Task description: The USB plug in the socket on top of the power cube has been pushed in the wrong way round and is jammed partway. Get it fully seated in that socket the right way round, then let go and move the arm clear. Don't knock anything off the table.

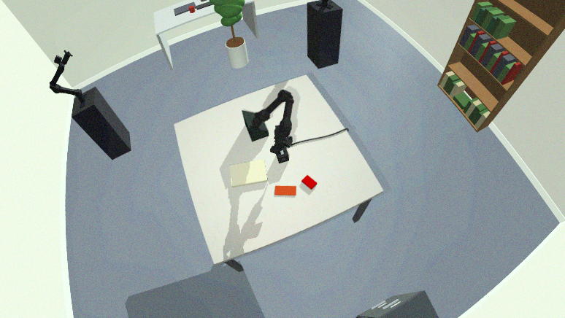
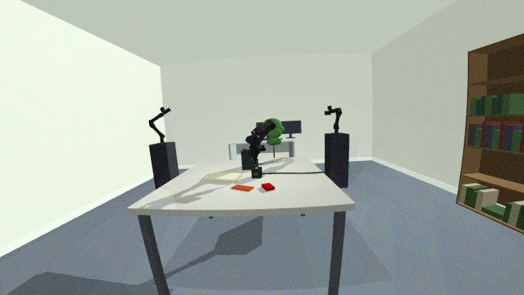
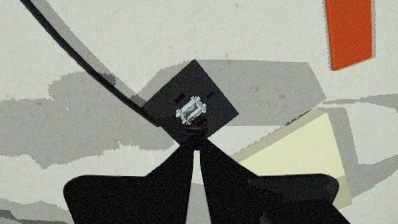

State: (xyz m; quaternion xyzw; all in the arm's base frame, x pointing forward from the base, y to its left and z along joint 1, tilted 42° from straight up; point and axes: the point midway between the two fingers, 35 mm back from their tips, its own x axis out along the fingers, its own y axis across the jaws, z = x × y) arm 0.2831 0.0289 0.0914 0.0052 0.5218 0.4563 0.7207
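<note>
Now: gripper tip 20 mm above the silver USB plug. Also, from my gripper tip: red block 270 mm ahead, 90 mm to the left, 120 mm below; then orange block 250 mm ahead, 80 mm to the right, 130 mm below; then pale notepad 20 mm ahead, 270 mm to the right, 120 mm below.
</note>
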